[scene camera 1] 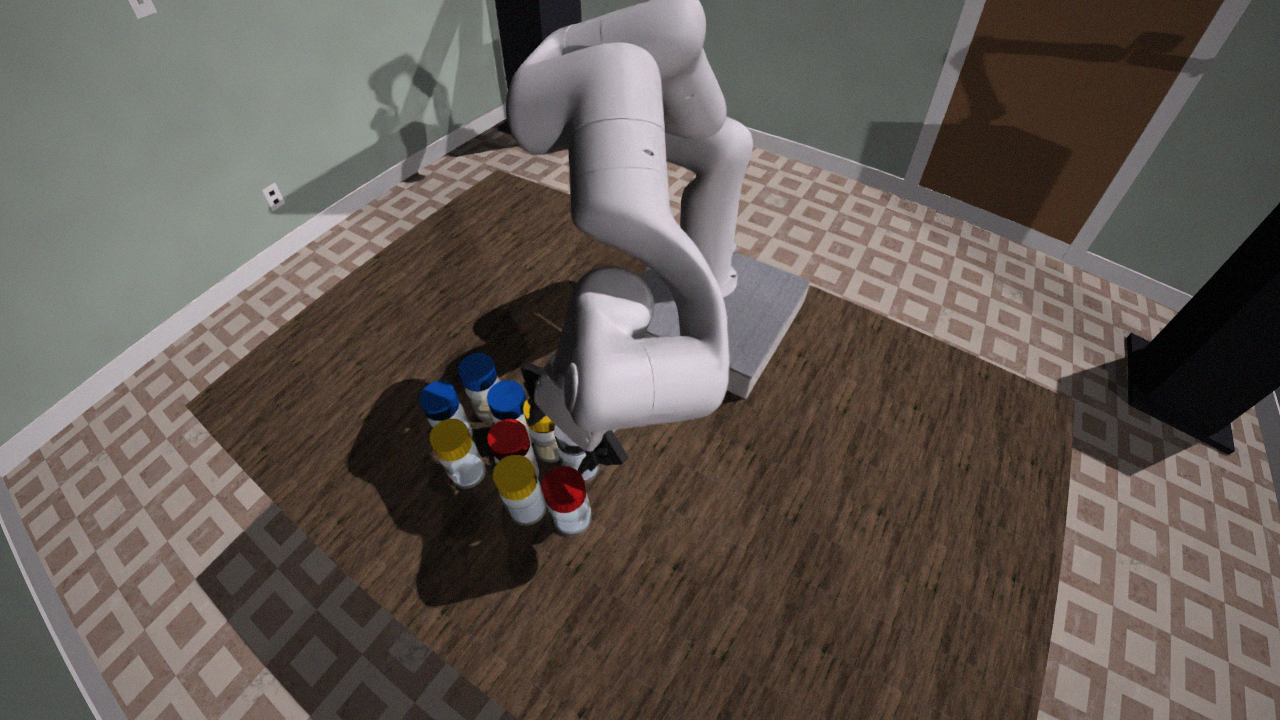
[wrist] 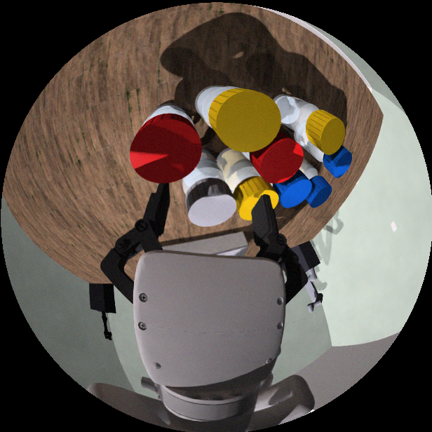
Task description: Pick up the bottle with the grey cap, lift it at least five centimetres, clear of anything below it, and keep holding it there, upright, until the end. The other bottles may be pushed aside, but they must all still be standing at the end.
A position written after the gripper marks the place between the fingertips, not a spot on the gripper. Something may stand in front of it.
In view: the gripper [scene camera 1: 561, 442], a red-capped bottle [scene camera 1: 563, 488], a yellow-capped bottle [scene camera 1: 542, 436], a grey-capped bottle [scene camera 1: 570, 454], a yellow-capped bottle [scene camera 1: 450, 438] and a yellow-capped bottle [scene camera 1: 514, 476].
The red-capped bottle also shows in the wrist view [wrist: 166, 148]. The grey-capped bottle also shows in the wrist view [wrist: 209, 201]. The gripper shows as well in the wrist view [wrist: 214, 195].
